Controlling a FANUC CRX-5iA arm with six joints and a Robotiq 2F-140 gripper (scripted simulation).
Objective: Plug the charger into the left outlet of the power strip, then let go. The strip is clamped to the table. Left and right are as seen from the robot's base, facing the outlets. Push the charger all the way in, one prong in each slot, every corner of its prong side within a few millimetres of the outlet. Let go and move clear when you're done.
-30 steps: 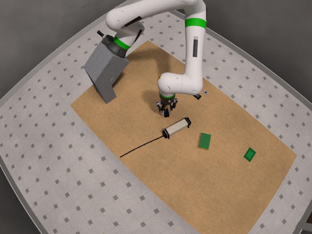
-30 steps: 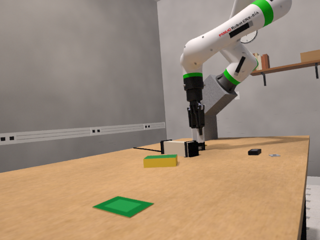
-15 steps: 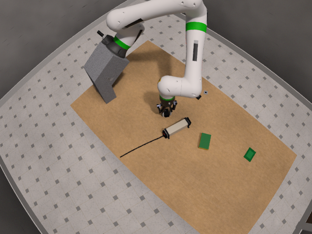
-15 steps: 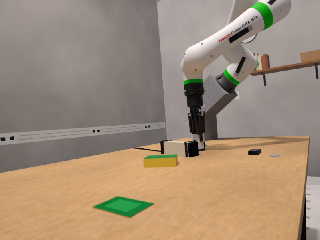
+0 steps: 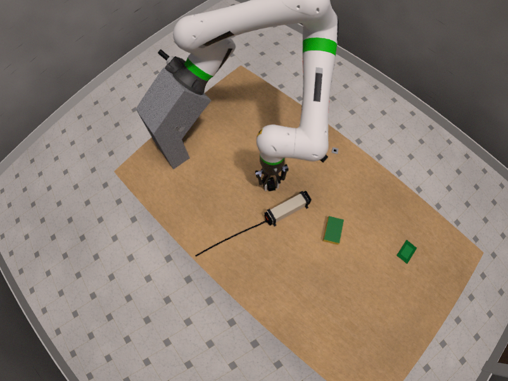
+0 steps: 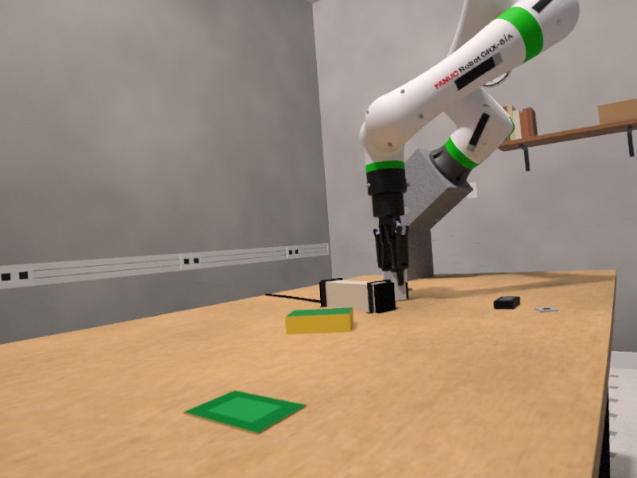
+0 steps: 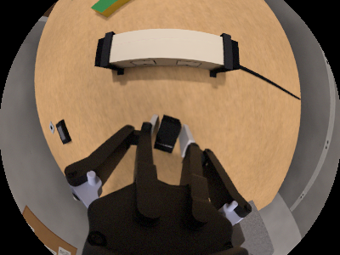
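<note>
My gripper is now 10 mm past the charger, 10 mm to the right of it and 10 mm above it. Round my hand: tiny grey square: 110 mm ahead, 340 mm to the left, 30 mm below; flat green tile: 660 mm ahead, 150 mm to the left, 30 mm below; green-topped yellow block: 330 mm ahead, 10 mm to the left, 20 mm below.
</note>
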